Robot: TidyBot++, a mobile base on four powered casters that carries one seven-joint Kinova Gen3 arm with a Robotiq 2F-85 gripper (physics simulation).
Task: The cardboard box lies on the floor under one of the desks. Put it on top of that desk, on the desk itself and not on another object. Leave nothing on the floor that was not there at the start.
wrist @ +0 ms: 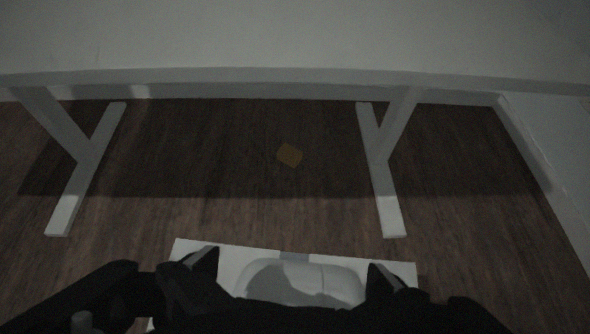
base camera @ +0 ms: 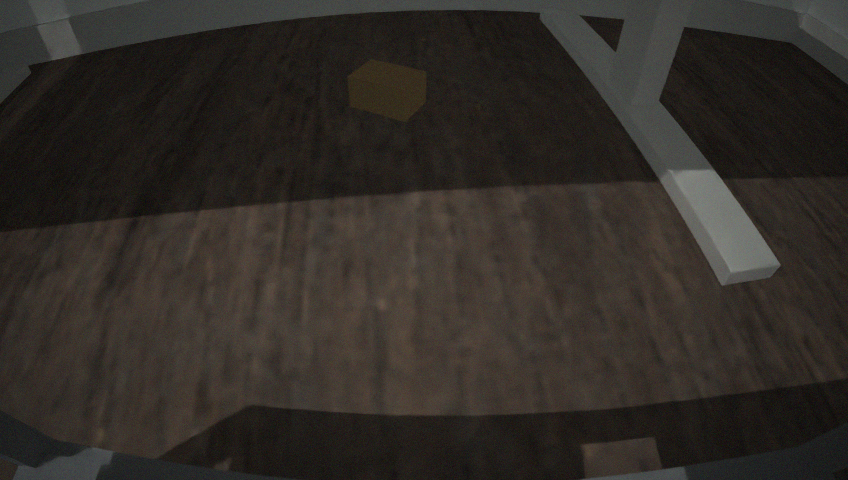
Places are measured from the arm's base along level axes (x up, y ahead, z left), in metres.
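Pixels of known places: gripper, fingertip midpoint: (wrist: pixel 292 272).
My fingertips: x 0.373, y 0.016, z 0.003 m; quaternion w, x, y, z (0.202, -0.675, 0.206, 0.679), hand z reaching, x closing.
Note:
Behind a point stands the place of what it marks.
The cardboard box (base camera: pixel 386 90) {x -0.354, y 0.635, z 0.056 m} (wrist: pixel 289 155) {x -0.347, y 0.651, z 0.057 m}, small and dull yellow-brown, lies on the shaded floor under the desk, between the two leg frames and apart from both. The desk (wrist: pixel 300 42) {x 0.323, y 0.342, z 0.022 m} shows its pale top across the upper part of the wrist view, with its front edge running below it. My gripper (wrist: pixel 292 272) {x 0.373, y 0.016, z 0.003 m} is open and empty, with its fingers spread wide at the bottom of the wrist view. The box is beyond the fingertips and not touching them. The gripper does not show in the base camera view.
The right desk foot (base camera: pixel 720 220) {x -0.372, y 0.429, z -0.340 m} (wrist: pixel 390 215) {x -0.372, y 0.436, z -0.345 m} reaches forward from under the desk. The left desk foot (wrist: pixel 65 215) {x -0.371, y 0.288, z 0.867 m} stands left of the box. A wall with a pale baseboard (base camera: pixel 297 26) {x -0.396, y 1.034, z 0.278 m} runs behind, and a side wall stands at right. My base's white top (wrist: pixel 395 270) shows below the fingers.

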